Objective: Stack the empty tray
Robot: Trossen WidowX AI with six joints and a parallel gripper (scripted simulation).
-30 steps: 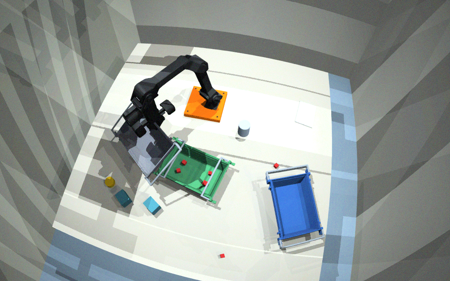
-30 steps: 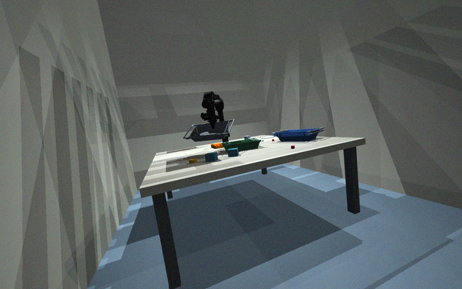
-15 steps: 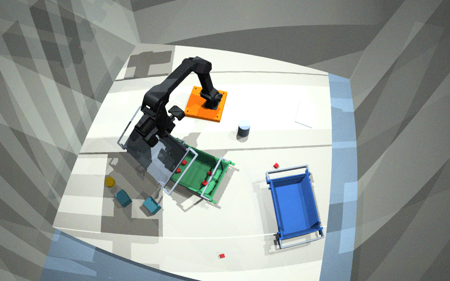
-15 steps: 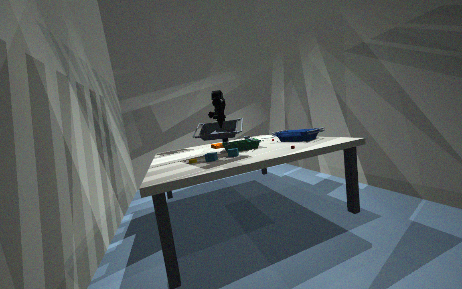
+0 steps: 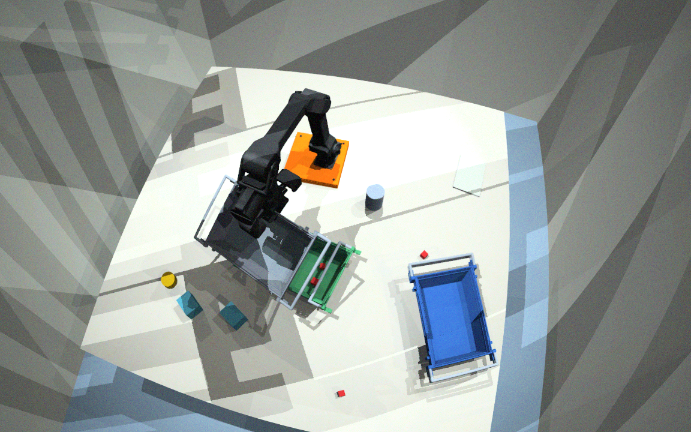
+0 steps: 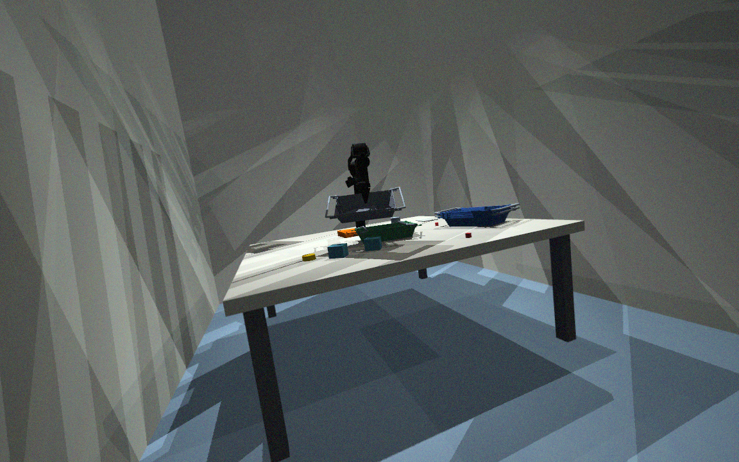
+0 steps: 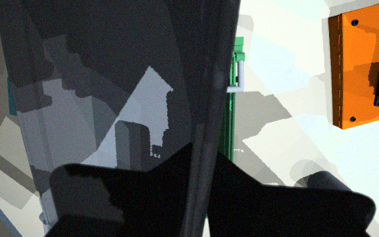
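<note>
Right now the grey tray is 8 cm ahead of my gripper tip and 2 cm to the right of it. Round my gripper tip: white sheet (45 cm behind, 50 cm to the left, 18 cm below); pale cylinder (23 cm behind, 21 cm to the left, 15 cm below); yellow disc (24 cm ahead, 31 cm to the right, 17 cm below).
</note>
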